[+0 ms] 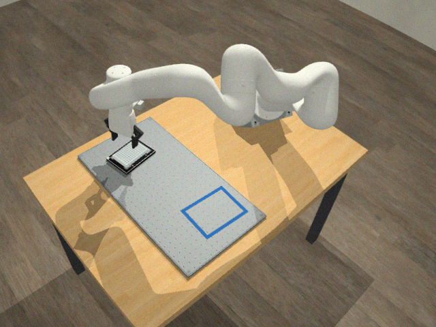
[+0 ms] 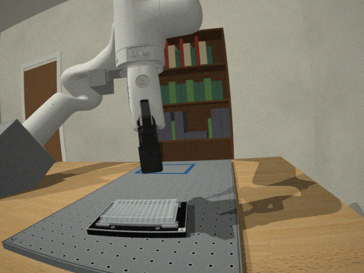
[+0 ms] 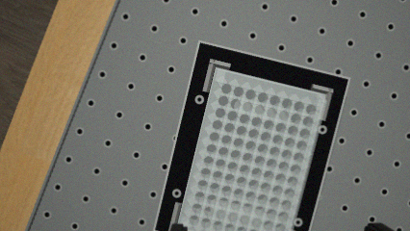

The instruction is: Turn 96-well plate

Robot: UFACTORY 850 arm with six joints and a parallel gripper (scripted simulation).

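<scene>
Right now my hand is 90 mm above the 96-well plate, 20 mm past it and 10 mm to the left of it. Also, from my hand: A1 corner mark: 100 mm below, 60 mm ahead, 50 mm to the right; black plate nest N1: 100 mm below, 20 mm behind, 10 mm to the right.
</scene>
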